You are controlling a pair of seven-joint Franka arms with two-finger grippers.
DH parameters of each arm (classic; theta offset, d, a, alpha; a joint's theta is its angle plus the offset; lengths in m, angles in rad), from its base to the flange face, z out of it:
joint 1: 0 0.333 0 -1.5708
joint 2: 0 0 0 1.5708
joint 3: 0 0.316 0.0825 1.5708
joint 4: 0 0 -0.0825 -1.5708
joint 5: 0 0.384 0 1.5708
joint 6: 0 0 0.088 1.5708
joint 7: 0 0.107 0 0
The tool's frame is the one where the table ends.
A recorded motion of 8 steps. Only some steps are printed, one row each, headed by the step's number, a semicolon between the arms.
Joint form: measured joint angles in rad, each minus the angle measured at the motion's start. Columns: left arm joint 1, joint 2, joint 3, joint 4, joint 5, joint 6, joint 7; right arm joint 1, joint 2, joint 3, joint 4, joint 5, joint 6, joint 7.
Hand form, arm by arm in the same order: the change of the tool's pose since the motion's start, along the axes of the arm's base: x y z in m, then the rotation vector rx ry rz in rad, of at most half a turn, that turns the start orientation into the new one. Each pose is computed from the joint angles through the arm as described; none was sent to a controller.
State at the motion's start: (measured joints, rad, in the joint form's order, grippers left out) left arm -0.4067 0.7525 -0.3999 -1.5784 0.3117 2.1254 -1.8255; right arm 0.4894 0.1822 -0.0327 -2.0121 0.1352 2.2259 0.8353
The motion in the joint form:
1: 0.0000 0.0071 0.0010 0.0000 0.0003 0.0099 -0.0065; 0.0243 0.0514 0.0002 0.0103 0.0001 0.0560 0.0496
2: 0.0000 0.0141 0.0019 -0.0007 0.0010 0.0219 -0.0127; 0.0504 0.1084 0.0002 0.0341 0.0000 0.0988 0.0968
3: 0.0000 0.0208 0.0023 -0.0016 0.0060 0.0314 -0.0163; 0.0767 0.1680 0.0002 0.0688 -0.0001 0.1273 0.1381
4: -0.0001 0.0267 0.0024 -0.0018 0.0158 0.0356 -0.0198; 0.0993 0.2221 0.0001 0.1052 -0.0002 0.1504 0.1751
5: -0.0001 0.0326 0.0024 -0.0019 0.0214 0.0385 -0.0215; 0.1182 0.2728 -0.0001 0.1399 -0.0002 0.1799 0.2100
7: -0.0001 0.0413 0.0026 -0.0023 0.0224 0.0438 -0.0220; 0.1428 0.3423 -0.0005 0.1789 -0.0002 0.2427 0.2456
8: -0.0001 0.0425 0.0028 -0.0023 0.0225 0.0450 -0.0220; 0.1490 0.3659 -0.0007 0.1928 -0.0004 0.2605 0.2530
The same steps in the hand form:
1: 0.0003 -0.0001 -0.0040 -0.0035 -0.0006 0.0073; 0.0024 0.0165 -0.0208 0.0009 -0.0103 -0.0305
2: 0.0005 -0.0003 -0.0081 -0.0083 -0.0022 0.0139; 0.0051 0.0352 -0.0408 0.0006 -0.0160 -0.0552
3: 0.0004 -0.0004 -0.0121 -0.0097 -0.0046 0.0146; 0.0075 0.0549 -0.0597 -0.0012 -0.0168 -0.0721
4: 0.0002 -0.0002 -0.0158 -0.0058 -0.0079 0.0117; 0.0099 0.0726 -0.0756 -0.0012 -0.0194 -0.0879
5: -0.0002 0.0000 -0.0194 -0.0031 -0.0078 0.0097; 0.0129 0.0882 -0.0902 0.0033 -0.0290 -0.1060
7: -0.0010 0.0002 -0.0248 -0.0030 -0.0034 0.0098; 0.0158 0.1080 -0.1126 0.0170 -0.0552 -0.1217
8: -0.0010 0.0002 -0.0255 -0.0033 -0.0031 0.0099; 0.0171 0.1134 -0.1205 0.0202 -0.0622 -0.1240

